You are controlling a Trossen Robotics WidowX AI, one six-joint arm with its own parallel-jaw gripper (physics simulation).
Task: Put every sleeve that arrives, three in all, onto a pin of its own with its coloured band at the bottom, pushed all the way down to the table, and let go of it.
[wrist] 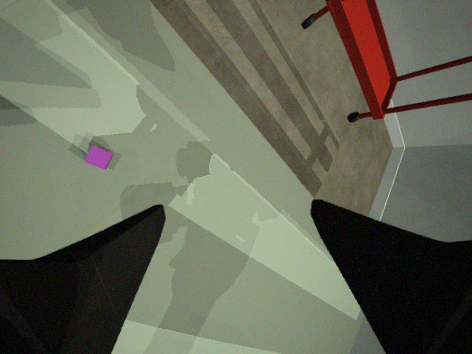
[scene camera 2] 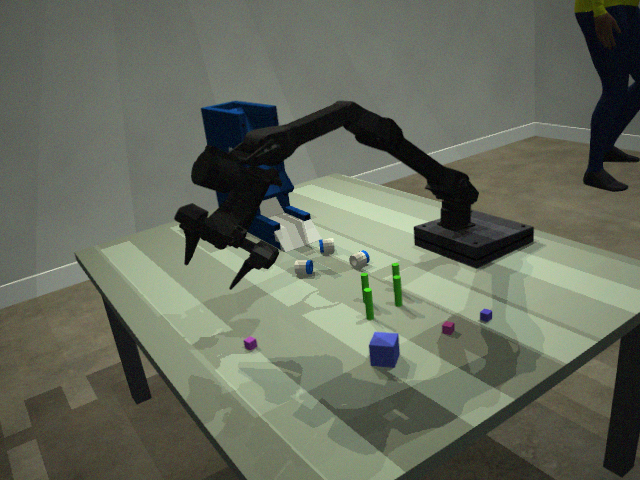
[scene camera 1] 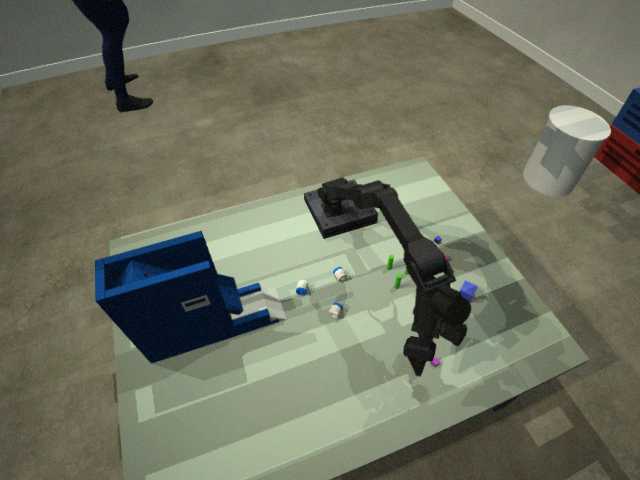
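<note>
Three white sleeves with blue bands lie on their sides on the table. One sleeve (scene camera 1: pixel 301 287) (scene camera 2: pixel 326 246) is nearest the chute, another sleeve (scene camera 1: pixel 339 274) (scene camera 2: pixel 359 259) is nearer the arm's base, and the third sleeve (scene camera 1: pixel 336 310) (scene camera 2: pixel 303 267) lies apart from both. Several green upright pins stand bare, among them one pin (scene camera 1: pixel 390 262), another pin (scene camera 1: pixel 398 281) and, in scene camera 2, a front pin (scene camera 2: pixel 368 303); the arm partly hides the group in scene camera 1. My gripper (scene camera 2: pixel 209 275) (wrist: pixel 238 209) is open and empty, above the table, away from sleeves and pins.
A blue dispenser (scene camera 1: pixel 170 310) (scene camera 2: pixel 219 126) with a pale chute stands beyond the sleeves. A big blue cube (scene camera 1: pixel 468 290) (scene camera 2: pixel 384 349) stands near the pins. A magenta cube (scene camera 1: pixel 435 361) (scene camera 2: pixel 250 343) (wrist: pixel 99 157) lies near my gripper. Two more small cubes lie past the pins.
</note>
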